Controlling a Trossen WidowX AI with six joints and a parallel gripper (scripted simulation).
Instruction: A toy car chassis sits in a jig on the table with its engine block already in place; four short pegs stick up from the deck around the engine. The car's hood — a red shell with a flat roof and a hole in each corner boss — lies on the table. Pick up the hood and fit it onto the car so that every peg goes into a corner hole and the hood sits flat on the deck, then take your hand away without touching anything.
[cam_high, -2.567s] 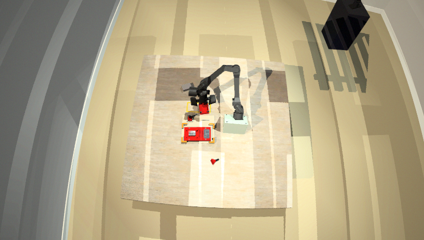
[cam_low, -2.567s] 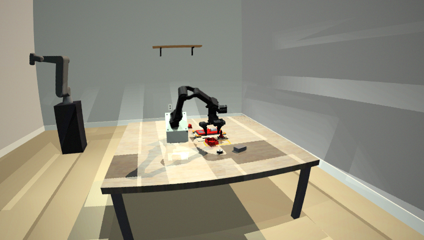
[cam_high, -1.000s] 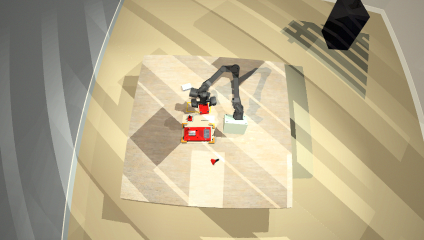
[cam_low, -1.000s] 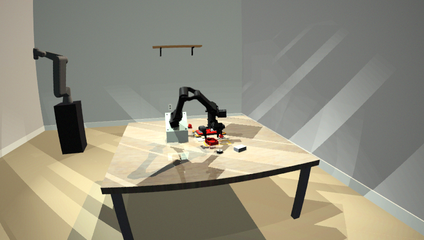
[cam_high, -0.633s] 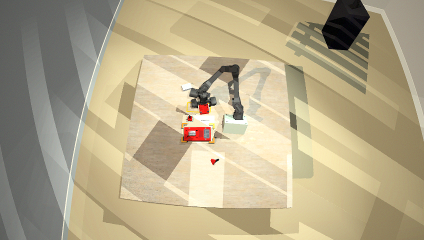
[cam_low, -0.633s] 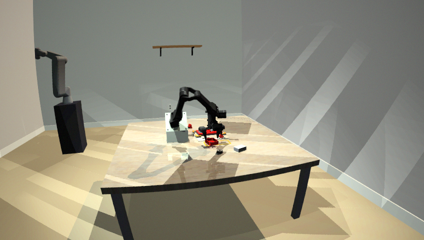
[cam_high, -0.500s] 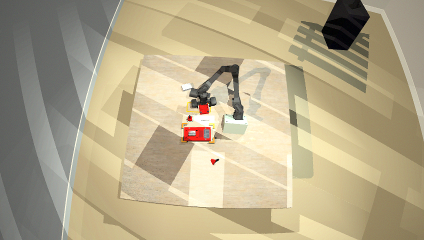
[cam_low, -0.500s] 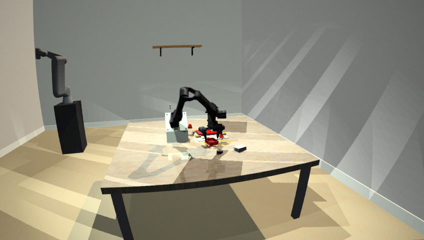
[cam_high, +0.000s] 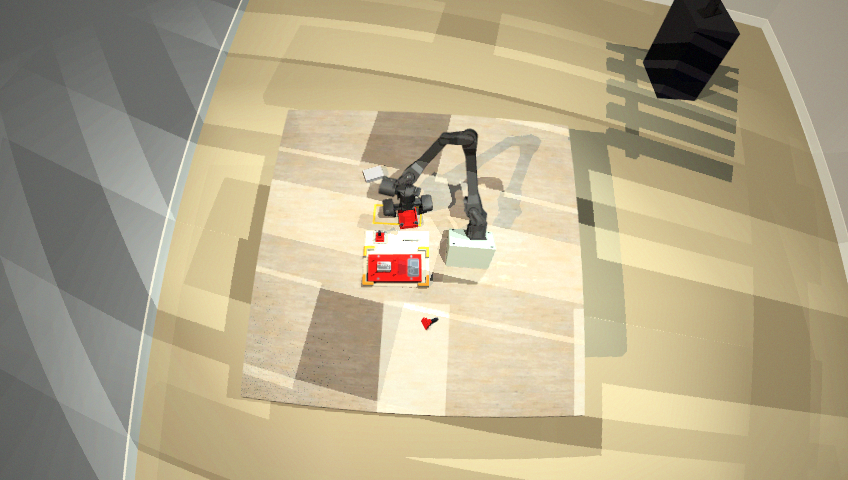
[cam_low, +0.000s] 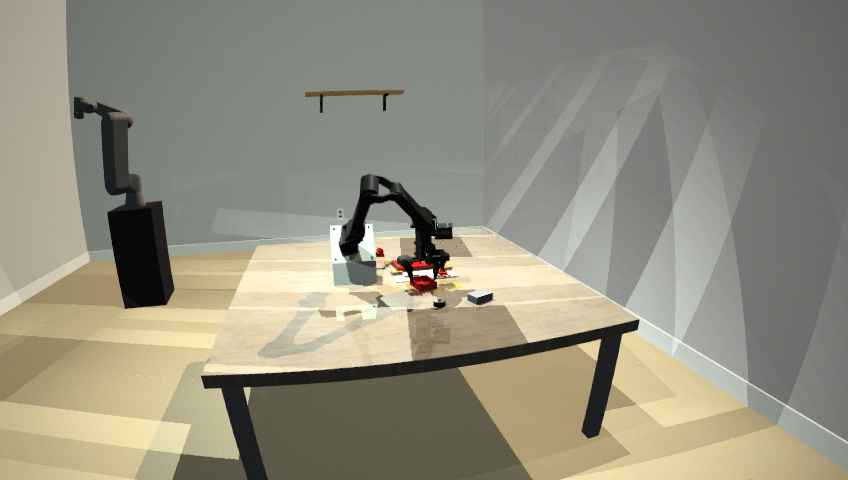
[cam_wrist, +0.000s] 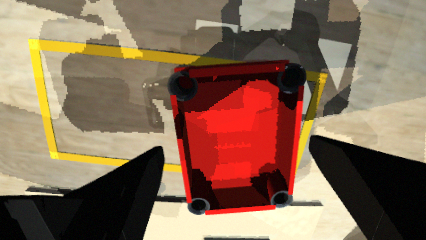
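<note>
Right now the red hood is 10 mm below my gripper tip. The rest, counted from my gripper tip: small wheel (190 mm to the right, 20 mm behind, 10 mm below); then engine block (220 mm to the left, 100 mm ahead).
</note>
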